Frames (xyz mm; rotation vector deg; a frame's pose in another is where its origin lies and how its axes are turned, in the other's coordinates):
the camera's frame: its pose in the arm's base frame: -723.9 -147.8 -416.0 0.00 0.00 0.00
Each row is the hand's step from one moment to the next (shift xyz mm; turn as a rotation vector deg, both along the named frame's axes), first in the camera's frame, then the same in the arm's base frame.
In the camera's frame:
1: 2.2 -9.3 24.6 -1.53 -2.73 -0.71
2: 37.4 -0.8 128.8 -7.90 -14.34 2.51
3: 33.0 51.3 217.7 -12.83 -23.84 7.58
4: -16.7 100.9 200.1 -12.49 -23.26 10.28
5: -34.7 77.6 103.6 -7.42 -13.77 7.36
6: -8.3 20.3 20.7 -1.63 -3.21 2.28
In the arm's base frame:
1: 2.2 -9.3 24.6 -1.53 -2.73 -0.71
2: 37.4 -0.8 128.8 -7.90 -14.34 2.51
3: 33.0 51.3 217.7 -12.83 -23.84 7.58
4: -16.7 100.9 200.1 -12.49 -23.26 10.28
5: -34.7 77.6 103.6 -7.42 -13.77 7.36
6: -8.3 20.3 20.7 -1.63 -3.21 2.28

